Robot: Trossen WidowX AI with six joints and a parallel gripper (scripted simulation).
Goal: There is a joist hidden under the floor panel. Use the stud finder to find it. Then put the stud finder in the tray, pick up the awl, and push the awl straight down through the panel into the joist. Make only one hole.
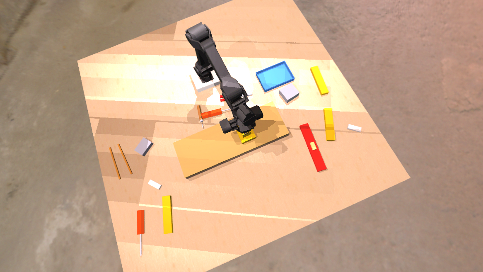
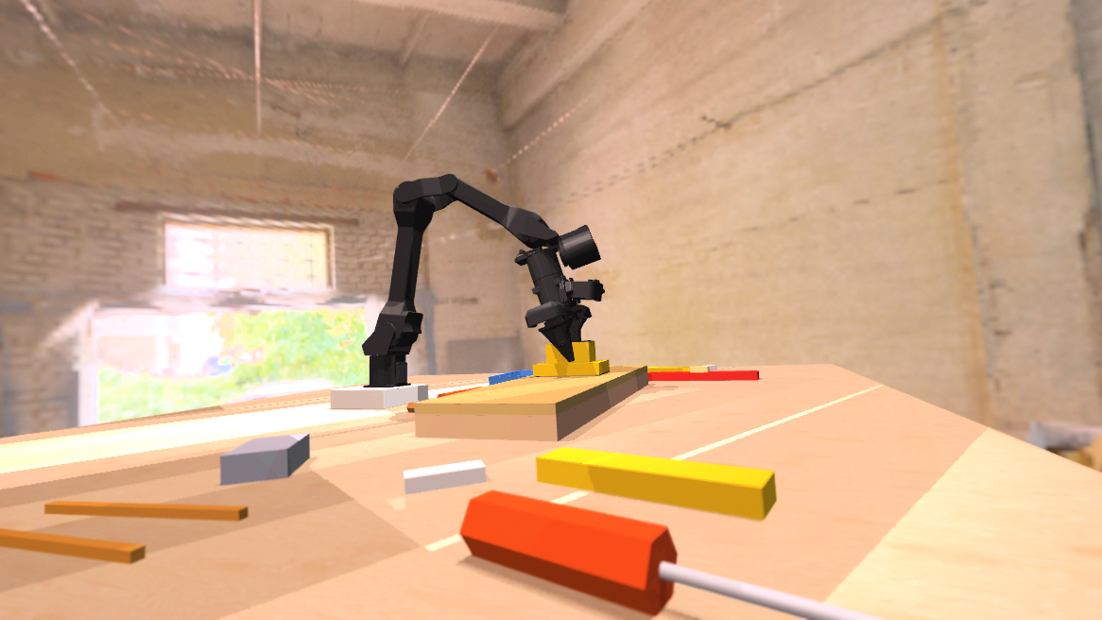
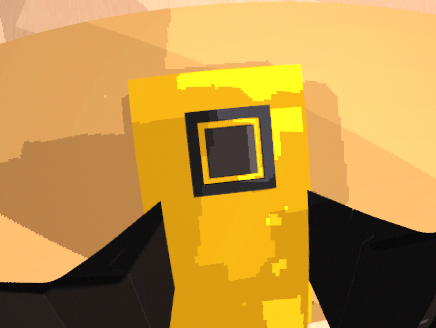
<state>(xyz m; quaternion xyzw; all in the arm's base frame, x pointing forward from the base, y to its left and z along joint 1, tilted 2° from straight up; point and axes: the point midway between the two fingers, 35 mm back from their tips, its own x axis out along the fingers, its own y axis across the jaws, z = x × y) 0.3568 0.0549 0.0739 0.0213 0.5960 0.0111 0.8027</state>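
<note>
My gripper tip is now 220 mm past the blue tray, 270 mm to the right of it and 50 mm above it. Also, from my gripper tip: red level: 190 mm ahead, 260 mm to the left, 50 mm below; then stud finder: 10 mm ahead, 20 mm above; then awl: 170 mm behind, 170 mm to the right, 60 mm below.
</note>
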